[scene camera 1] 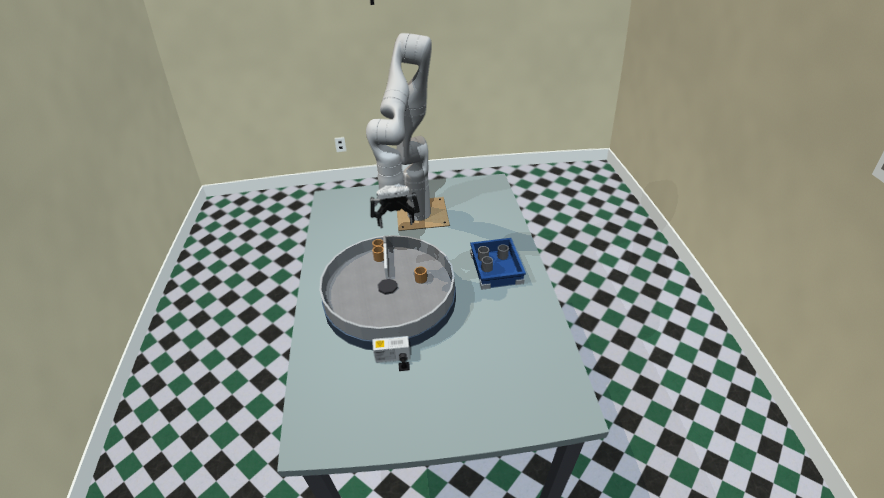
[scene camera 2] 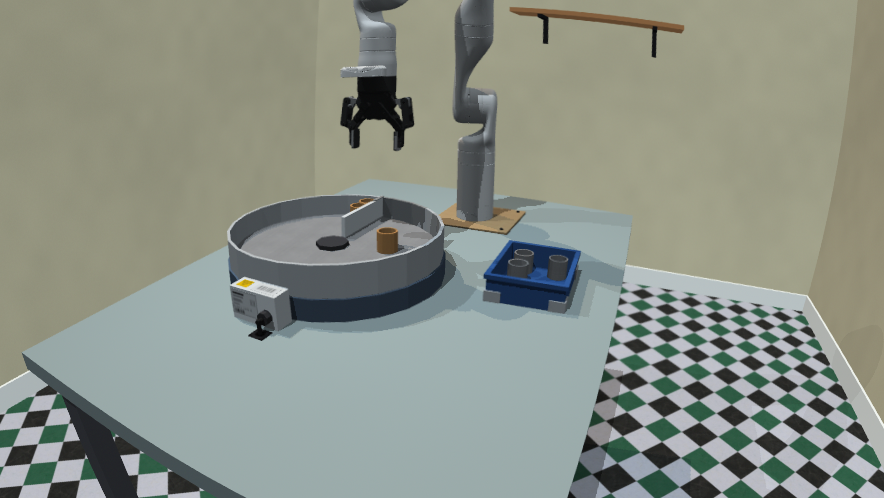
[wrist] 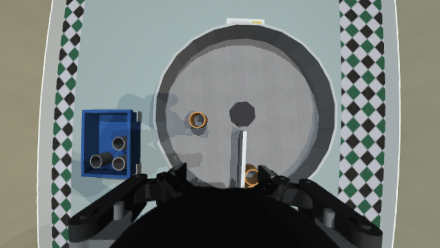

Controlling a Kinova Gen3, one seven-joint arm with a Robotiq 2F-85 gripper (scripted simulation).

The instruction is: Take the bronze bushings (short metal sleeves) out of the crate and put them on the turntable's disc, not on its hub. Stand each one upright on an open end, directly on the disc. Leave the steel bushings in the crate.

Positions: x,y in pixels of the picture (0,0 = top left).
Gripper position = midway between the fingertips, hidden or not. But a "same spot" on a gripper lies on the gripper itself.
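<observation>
Gripper visible: scene camera 1 (396,225), scene camera 2, wrist view. On the gripper, same spot: (scene camera 2: 395,121) and (wrist: 160,186). Blue crate, one and the same spot: (wrist: 98,130) and (scene camera 2: 568,293).
</observation>
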